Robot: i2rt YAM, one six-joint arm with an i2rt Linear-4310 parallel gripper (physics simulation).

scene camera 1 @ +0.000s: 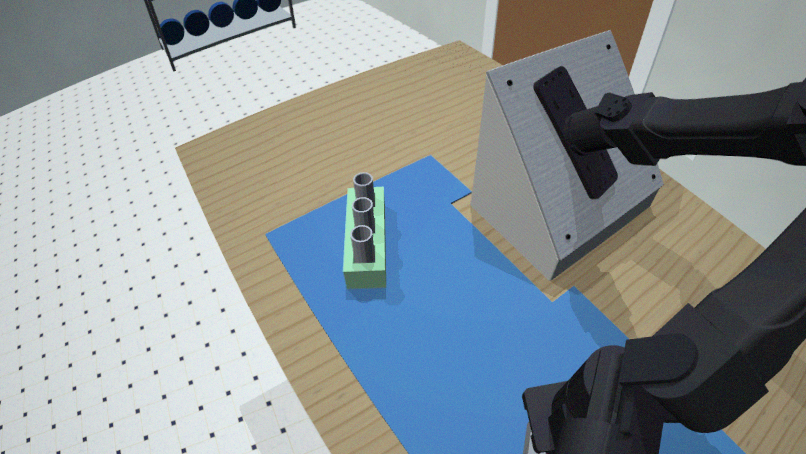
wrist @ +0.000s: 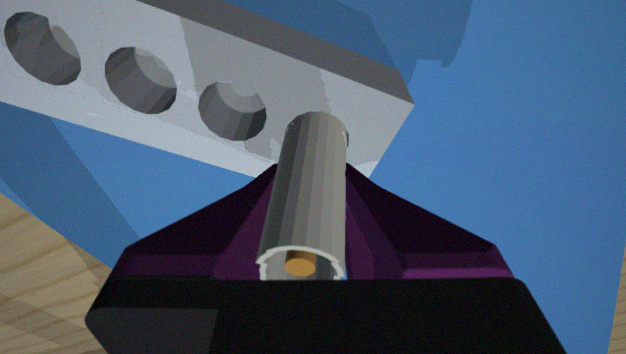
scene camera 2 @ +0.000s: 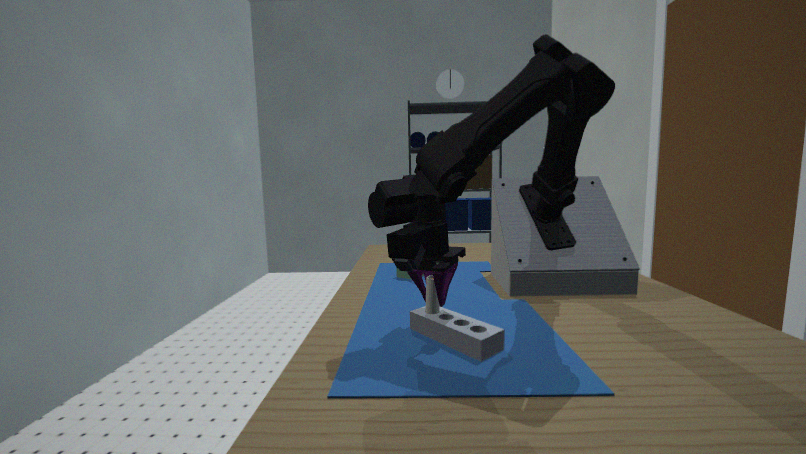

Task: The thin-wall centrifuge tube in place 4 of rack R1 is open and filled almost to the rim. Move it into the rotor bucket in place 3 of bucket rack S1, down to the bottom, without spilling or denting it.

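Pixels of known places: gripper, fingertip midpoint: [wrist: 311, 176] [scene camera 2: 435, 304]; arm's base, link origin: [scene camera 1: 576, 133] [scene camera 2: 545, 215].
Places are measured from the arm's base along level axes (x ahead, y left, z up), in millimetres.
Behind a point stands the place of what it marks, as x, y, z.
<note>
The grey open tube [scene camera 2: 432, 296] {328, 266, -105} [wrist: 315, 190] {334, 262, -94} stands upright in an end hole of the pale grey rack R1 [scene camera 2: 445, 333] {316, 317, -150} [wrist: 372, 120] {350, 248, -137}. Orange-brown contents show inside its mouth in the wrist view. Its upper part looks narrower than its base, and its rim looks uneven. My gripper [scene camera 2: 433, 302] {319, 244, -128} [wrist: 311, 176] {319, 244, -128} is shut on the tube, with a purple finger against each side. The fingers are hidden in scene camera 1. The green bucket rack S1 [scene camera 1: 364, 279] {346, -87, -145} holds three grey open buckets [scene camera 1: 362, 248] {336, -98, -91} in a row; I cannot tell which is place 3.
R1's other three holes are empty. Both racks stand on a blue mat [scene camera 1: 451, 315] {281, 31, -170} [scene camera 2: 372, 372] {432, 385, -170} on the wooden table [scene camera 1: 253, 186] {372, -411, -173} [scene camera 2: 648, 360] {35, 398, -173}. A slanted grey metal block [scene camera 1: 507, 169] {110, -40, -37} [scene camera 2: 564, 279] {2, 104, -135} carries the arm base at the mat's side.
</note>
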